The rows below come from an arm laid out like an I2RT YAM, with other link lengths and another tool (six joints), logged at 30 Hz.
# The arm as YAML. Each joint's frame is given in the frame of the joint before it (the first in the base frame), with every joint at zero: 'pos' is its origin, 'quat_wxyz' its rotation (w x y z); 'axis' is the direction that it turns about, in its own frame. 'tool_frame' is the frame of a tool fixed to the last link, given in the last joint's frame.
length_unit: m
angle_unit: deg
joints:
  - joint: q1
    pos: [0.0, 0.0, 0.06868]
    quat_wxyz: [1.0, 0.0, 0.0, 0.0]
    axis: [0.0, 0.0, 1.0]
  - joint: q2
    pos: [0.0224, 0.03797, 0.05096]
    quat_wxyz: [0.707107, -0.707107, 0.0, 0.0]
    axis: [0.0, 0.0, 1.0]
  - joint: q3
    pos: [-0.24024, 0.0, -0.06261]
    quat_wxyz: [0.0, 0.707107, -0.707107, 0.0]
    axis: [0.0, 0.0, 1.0]
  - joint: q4
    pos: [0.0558, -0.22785, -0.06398]
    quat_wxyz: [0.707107, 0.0, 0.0, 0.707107]
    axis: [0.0, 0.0, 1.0]
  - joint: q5
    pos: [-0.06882, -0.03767, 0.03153]
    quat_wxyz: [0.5, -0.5, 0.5, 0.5]
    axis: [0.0, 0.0, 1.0]
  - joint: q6
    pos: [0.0, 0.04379, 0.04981]
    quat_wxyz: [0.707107, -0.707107, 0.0, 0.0]
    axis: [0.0, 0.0, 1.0]
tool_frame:
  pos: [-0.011, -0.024, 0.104]
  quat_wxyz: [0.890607, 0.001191, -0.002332, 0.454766]
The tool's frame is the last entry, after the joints.
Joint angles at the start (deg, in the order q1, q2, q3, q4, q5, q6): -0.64, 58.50, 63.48, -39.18, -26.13, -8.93
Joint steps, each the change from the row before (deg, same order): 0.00, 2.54, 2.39, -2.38, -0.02, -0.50; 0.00, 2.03, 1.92, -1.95, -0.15, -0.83; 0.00, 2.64, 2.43, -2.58, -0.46, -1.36; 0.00, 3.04, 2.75, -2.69, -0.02, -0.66; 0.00, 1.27, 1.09, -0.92, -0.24, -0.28; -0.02, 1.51, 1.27, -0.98, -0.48, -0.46; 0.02, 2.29, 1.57, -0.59, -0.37, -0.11; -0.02, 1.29, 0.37, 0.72, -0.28, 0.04; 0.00, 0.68, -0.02, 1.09, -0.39, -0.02; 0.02, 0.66, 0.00, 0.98, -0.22, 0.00
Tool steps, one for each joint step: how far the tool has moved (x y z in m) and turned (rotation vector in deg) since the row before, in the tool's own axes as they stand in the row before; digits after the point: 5 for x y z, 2 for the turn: -0.00098, 0.00131, 0.00305, 1.63, -1.59, 0.61; -0.00063, 0.00092, 0.00243, 1.43, -1.18, 0.07; -0.00079, 0.00050, 0.00338, 2.13, -1.37, -0.12; -0.00142, 0.00174, 0.00406, 1.99, -1.77, 0.67; 0.00004, 0.00076, 0.00204, 0.89, -0.47, 0.21; 0.00047, 0.00097, 0.00260, 1.12, -0.36, 0.11; 0.00044, 0.00316, 0.00547, 1.13, -0.48, 0.48; 0.00015, 0.00322, 0.00506, 0.30, 0.09, 0.15; 0.00108, 0.00264, 0.00371, 0.00, 0.52, -0.21; 0.00066, 0.00255, 0.00351, -0.05, 0.36, -0.17
